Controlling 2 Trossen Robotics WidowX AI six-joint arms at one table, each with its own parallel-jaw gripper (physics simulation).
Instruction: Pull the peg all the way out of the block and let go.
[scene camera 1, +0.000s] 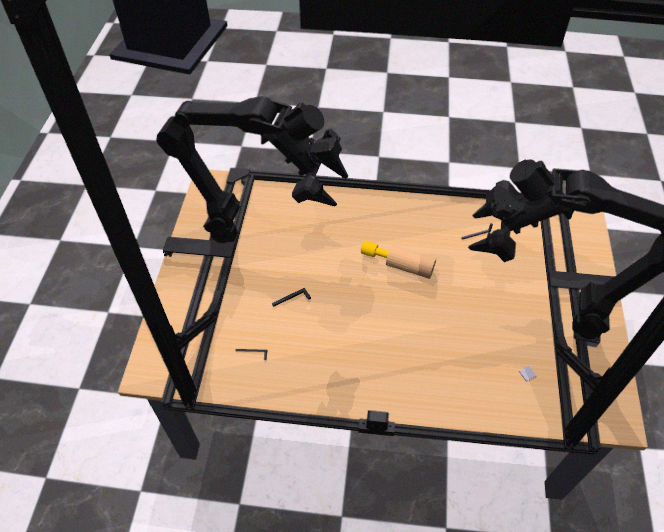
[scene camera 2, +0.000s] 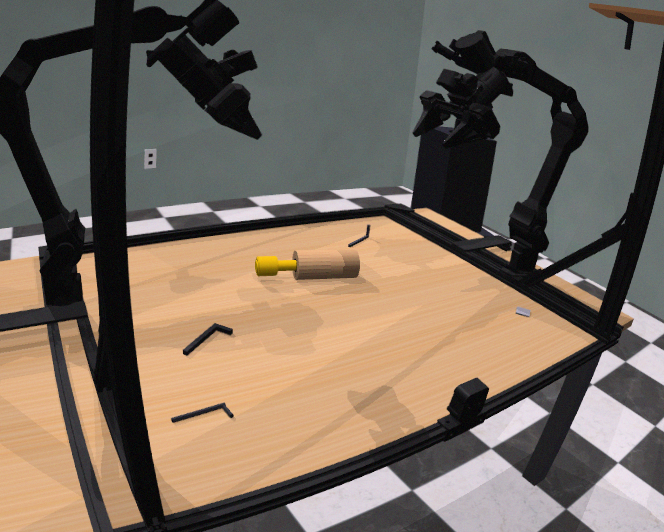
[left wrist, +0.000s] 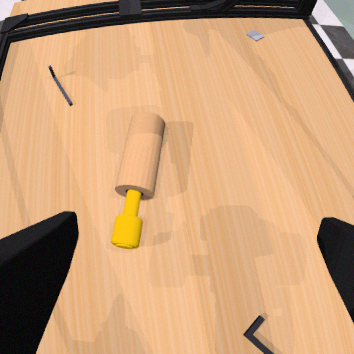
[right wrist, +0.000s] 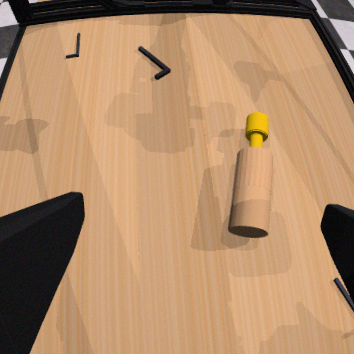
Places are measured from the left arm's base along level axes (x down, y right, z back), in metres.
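Where they show: left gripper, fingertip midpoint: (scene camera 1: 341, 191) (scene camera 2: 252, 132) (left wrist: 202, 227); right gripper, fingertip midpoint: (scene camera 1: 471, 232) (scene camera 2: 428, 140) (right wrist: 207, 211); left arm's base at its link origin: (scene camera 1: 223, 236) (scene camera 2: 63, 301); right arm's base at its link origin: (scene camera 1: 586, 330) (scene camera 2: 522, 268).
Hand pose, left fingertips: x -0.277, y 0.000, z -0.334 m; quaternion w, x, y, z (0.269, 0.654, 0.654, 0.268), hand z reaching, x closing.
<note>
Things, the pixels of their top centre, and the offset from my left fingertips.
- yellow peg at its top centre: (left wrist: 130, 196) (right wrist: 258, 142) (scene camera 2: 289, 256) (scene camera 1: 385, 249) dx +0.251, dy -0.062, dz -0.104 m
- black L-shaped key at its top centre: (scene camera 2: 208, 339) (right wrist: 148, 60) (scene camera 1: 291, 299) dx +0.288, dy +0.138, dz +0.090 m
- small grey plate at its top centre: (scene camera 2: 523, 311) (left wrist: 255, 34) (scene camera 1: 527, 373) dx +0.294, dy +0.172, dz -0.517 m
The yellow peg (scene camera 1: 369, 248) (scene camera 2: 266, 266) (left wrist: 127, 231) (right wrist: 257, 124) has a thick head and a thin shaft; the shaft's far end is hidden inside the block. The round, wood-coloured block (scene camera 1: 407, 262) (scene camera 2: 325, 264) (left wrist: 142, 155) (right wrist: 253, 192) lies on its side near the middle of the table, its peg end towards the left arm. My left gripper (scene camera 1: 340, 190) (left wrist: 202, 227) is open and empty, above the table on the peg's side. My right gripper (scene camera 1: 472, 231) (scene camera 2: 430, 139) (right wrist: 207, 211) is open and empty, above the table on the block's side. Neither touches peg or block.
A black L-shaped key (scene camera 1: 288, 297) (scene camera 2: 200, 339) and a thinner one (scene camera 1: 251, 350) (scene camera 2: 198, 412) lie at the left. Another key (scene camera 1: 476, 233) (scene camera 2: 358, 241) (left wrist: 62, 89) lies near the right gripper. A small grey plate (scene camera 1: 527, 373) (scene camera 2: 522, 311) (left wrist: 255, 35) lies at the right. Black frame rails border the table.
</note>
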